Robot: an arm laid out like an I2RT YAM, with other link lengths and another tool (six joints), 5 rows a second.
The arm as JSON. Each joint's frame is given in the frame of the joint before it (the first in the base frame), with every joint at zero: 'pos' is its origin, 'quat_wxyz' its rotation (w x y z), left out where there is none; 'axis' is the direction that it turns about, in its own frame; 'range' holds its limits. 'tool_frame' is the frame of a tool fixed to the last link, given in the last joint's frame.
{
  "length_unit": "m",
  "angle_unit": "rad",
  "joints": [
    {
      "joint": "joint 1",
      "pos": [
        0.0,
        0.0,
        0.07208
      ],
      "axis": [
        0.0,
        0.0,
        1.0
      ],
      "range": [
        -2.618,
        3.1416
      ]
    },
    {
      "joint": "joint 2",
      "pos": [
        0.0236,
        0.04,
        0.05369
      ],
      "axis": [
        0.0,
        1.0,
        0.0
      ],
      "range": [
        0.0,
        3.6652
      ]
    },
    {
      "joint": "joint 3",
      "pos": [
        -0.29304,
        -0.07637,
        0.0
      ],
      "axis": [
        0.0,
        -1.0,
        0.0
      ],
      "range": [
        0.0,
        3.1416
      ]
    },
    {
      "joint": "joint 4",
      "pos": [
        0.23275,
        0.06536,
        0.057
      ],
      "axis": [
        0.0,
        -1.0,
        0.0
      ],
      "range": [
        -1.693,
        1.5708
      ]
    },
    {
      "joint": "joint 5",
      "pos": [
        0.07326,
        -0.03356,
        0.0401
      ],
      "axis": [
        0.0,
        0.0,
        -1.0
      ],
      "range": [
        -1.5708,
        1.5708
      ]
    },
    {
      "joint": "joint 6",
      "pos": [
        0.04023,
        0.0,
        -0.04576
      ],
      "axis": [
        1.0,
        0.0,
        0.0
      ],
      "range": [
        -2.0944,
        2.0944
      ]
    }
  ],
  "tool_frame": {
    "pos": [
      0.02,
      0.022,
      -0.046
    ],
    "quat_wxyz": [
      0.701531,
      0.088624,
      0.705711,
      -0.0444
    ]
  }
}
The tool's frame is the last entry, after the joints.
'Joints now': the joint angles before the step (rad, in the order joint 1, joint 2, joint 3, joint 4, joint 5, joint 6). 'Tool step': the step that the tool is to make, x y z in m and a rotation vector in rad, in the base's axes. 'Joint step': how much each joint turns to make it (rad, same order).
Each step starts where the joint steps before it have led.
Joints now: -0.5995, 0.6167, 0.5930, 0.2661, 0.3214, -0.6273
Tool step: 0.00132, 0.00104, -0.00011, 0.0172, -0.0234, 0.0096
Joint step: 0.0000, -0.0004, 0.0000, -0.0004, -0.0027, 0.0305
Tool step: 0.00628, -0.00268, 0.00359, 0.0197, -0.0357, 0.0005
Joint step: 0.0000, 0.0301, 0.0119, 0.0248, 0.0084, 0.0374
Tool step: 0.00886, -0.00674, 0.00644, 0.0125, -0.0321, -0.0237
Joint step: 0.0000, 0.0538, 0.0228, 0.0428, 0.0301, 0.0229
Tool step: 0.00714, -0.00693, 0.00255, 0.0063, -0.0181, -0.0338
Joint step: 0.0000, 0.0469, 0.0100, 0.0459, 0.0366, 0.0065
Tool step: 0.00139, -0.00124, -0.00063, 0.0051, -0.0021, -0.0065
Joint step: 0.0000, 0.0088, -0.0001, 0.0062, 0.0077, 0.0038
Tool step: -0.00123, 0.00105, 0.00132, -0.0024, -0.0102, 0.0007
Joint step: 0.0000, -0.0080, 0.0000, 0.0001, 0.0003, 0.0042
